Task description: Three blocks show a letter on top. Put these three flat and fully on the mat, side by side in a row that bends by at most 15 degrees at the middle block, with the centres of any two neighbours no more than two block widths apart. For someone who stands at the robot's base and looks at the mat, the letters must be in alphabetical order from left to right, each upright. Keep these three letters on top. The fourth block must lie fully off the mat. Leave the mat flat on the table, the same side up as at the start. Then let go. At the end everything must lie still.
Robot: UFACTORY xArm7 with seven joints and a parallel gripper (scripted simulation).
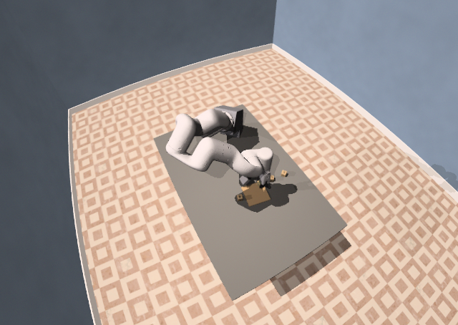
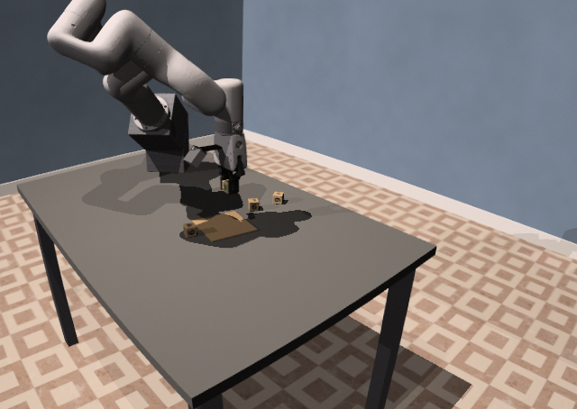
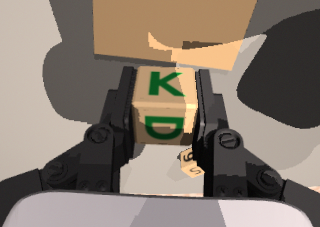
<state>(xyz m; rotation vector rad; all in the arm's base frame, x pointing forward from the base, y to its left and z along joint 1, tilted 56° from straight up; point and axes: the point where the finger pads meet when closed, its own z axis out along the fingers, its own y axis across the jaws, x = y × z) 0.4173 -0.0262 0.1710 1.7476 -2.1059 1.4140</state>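
The tan mat is 10 mm behind my hand, 10 mm to the right of it and 120 mm below it.
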